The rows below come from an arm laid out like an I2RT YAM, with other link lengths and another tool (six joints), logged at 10 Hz.
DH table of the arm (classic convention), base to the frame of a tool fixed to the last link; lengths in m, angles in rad. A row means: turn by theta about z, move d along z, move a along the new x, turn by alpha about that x. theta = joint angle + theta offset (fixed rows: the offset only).
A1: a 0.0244, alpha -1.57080, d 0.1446, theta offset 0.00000
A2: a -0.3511, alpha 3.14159, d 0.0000, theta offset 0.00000
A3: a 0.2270, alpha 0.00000, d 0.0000, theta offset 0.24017
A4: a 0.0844, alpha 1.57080, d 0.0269, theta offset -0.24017
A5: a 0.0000, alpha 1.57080, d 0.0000, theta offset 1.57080
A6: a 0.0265, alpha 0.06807, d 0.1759, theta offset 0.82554
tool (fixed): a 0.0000, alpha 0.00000, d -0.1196, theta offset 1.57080
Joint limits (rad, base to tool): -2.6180..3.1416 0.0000..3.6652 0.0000..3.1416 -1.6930..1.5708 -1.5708..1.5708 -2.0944..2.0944
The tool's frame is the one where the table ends.
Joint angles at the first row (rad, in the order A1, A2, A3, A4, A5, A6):
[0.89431 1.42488 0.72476 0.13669 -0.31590 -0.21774]
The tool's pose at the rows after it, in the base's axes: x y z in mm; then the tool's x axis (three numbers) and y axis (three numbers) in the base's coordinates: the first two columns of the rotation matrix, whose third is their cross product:
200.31, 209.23, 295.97, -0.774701, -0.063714, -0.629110, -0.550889, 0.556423, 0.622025
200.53, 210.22, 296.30, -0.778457, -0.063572, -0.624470, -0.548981, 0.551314, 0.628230
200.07, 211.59, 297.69, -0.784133, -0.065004, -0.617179, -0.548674, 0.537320, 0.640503
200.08, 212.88, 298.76, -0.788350, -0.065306, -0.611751, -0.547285, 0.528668, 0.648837
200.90, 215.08, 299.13, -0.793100, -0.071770, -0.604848, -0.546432, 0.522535, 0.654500
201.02, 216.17, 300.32, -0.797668, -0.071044, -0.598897, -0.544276, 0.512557, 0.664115
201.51, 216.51, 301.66, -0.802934, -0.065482, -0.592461, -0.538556, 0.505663, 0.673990
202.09, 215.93, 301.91, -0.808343, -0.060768, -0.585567, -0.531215, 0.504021, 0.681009
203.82, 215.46, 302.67, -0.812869, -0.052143, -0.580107, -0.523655, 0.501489, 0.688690
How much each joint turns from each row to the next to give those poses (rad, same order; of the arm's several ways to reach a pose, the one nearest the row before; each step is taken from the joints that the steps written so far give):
[0.00038 0.00705 0.00523 0.00082 -0.00354 0.00274]
[-0.00038 0.00236 0.00291 0.00079 -0.00778 0.00482]
[-0.00002 0.00000 0.00413 0.00136 -0.01805 0.00757]
[0.00004 0.00140 0.00462 0.00030 -0.01123 0.00614]
[-0.00005 0.00701 0.00917 -0.00586 -0.01216 0.00184]
[-0.00113 0.00099 0.00406 0.00197 -0.01312 0.00724]
[-0.00327 -0.00020 0.00351 0.00222 -0.01005 0.01002]
[-0.00467 -0.00001 0.00098 -0.00014 -0.00684 0.00783]
[-0.00760 0.00152 0.00267 0.00341 -0.00753 0.00835]

